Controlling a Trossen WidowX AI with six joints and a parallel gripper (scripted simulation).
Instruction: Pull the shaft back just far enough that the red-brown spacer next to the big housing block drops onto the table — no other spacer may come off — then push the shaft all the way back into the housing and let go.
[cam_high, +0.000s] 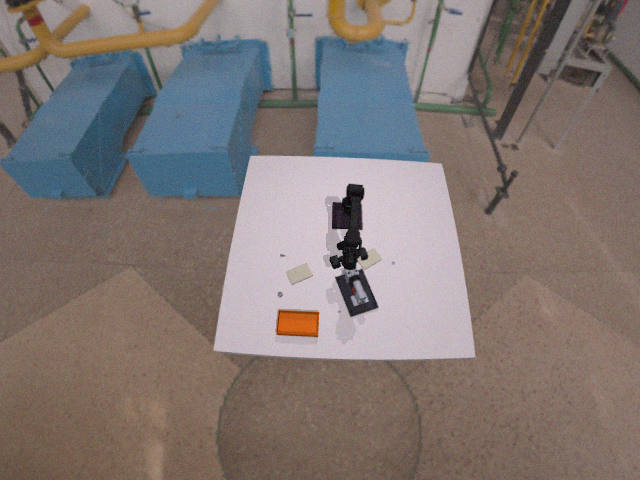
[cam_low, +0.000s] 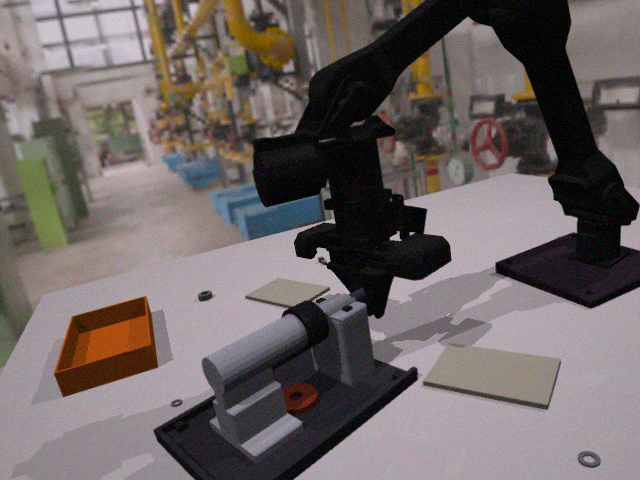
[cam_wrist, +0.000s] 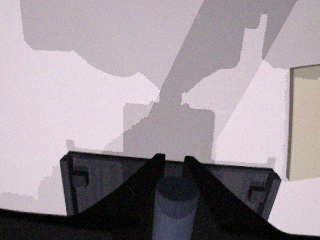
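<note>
Right now the black spacer is 10 cm ahead of my gripper tip, 4 cm above it and 2 cm to the left of it. The rest, counted from my gripper tip: red-brown spacer (13 cm ahead, 4 cm below, 3 cm to the left); then orange tray (29 cm to the right, 27 cm ahead, 4 cm below).
</note>
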